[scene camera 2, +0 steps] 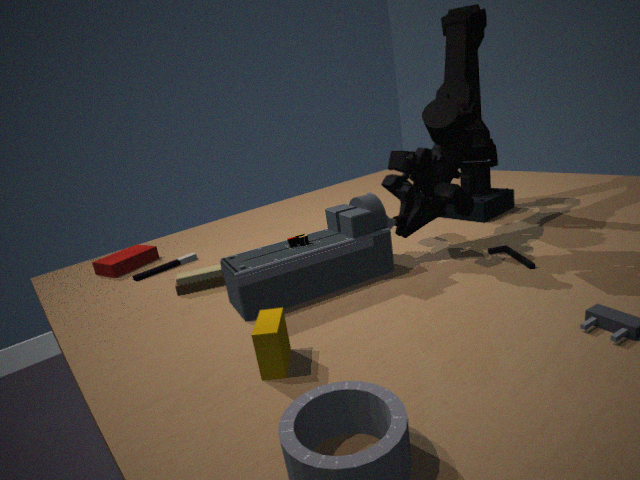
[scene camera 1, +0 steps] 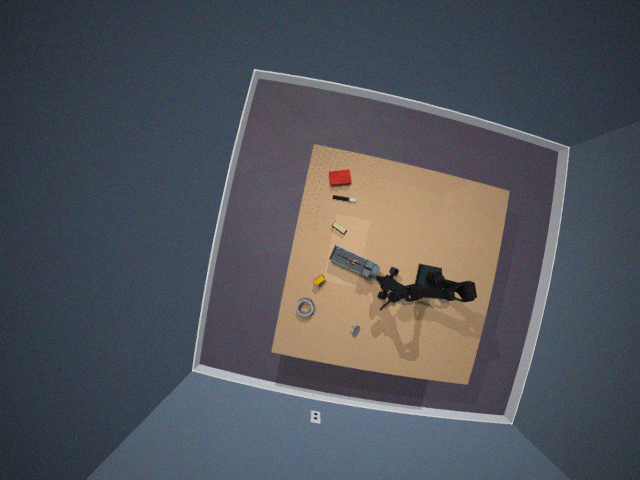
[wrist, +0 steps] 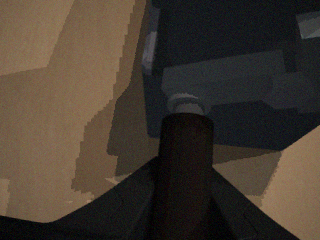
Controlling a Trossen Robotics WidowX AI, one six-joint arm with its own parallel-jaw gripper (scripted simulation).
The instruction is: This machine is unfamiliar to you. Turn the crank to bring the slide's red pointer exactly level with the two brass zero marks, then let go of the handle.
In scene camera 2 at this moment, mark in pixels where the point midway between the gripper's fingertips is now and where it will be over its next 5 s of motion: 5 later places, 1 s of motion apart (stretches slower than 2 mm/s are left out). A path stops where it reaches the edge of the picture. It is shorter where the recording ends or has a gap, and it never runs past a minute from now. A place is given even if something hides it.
My gripper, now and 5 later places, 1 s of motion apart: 400,235; 397,216; 388,208; 384,209; 380,219; 387,239
